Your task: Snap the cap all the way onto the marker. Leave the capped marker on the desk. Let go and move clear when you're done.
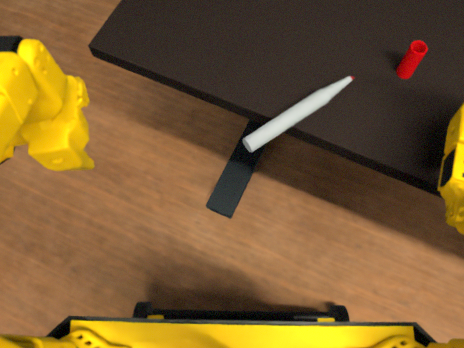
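The white marker point(294, 115) lies across the front edge of the dark desk point(210, 45). Its red-tipped end points to the upper right over the desk, and its blunt end sticks out past the edge. The red cap point(412, 60) stands upright on the desk with its open end up, right of the marker's tip and apart from it. My left gripper point(87, 161) is at the left, off the desk's edge and well away from the marker; it is open and empty. My right gripper point(456, 224) is at the right edge, partly cut off, shut and empty.
A dark flat strip point(231, 187) sticks out from under the desk's front edge, below the marker's blunt end. The wooden floor point(150, 220) lies in front of the desk. The yellow and black front of my cart point(240, 334) runs along the bottom.
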